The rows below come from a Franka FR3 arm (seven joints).
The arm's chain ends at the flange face. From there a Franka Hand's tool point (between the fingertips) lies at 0.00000 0.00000 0.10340 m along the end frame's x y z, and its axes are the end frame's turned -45 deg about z.
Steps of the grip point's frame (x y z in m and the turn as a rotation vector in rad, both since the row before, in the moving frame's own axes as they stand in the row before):
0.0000, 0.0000, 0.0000, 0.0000, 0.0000, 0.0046
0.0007, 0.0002, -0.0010, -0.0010, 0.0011, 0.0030
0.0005, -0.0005, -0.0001, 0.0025, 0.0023, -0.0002
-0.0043, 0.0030, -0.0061, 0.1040, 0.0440, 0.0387
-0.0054, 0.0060, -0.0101, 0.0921, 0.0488, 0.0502
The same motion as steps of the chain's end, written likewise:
0.0000, 0.0000, 0.0000, 0.0000, 0.0000, 0.0046
0.0005, -0.0003, -0.0010, 0.0001, 0.0015, 0.0030
0.0000, -0.0004, -0.0001, 0.0034, -0.0001, -0.0002
0.0032, 0.0160, -0.0054, 0.1047, -0.0424, 0.0387
0.0033, 0.0184, -0.0095, 0.0996, -0.0306, 0.0502

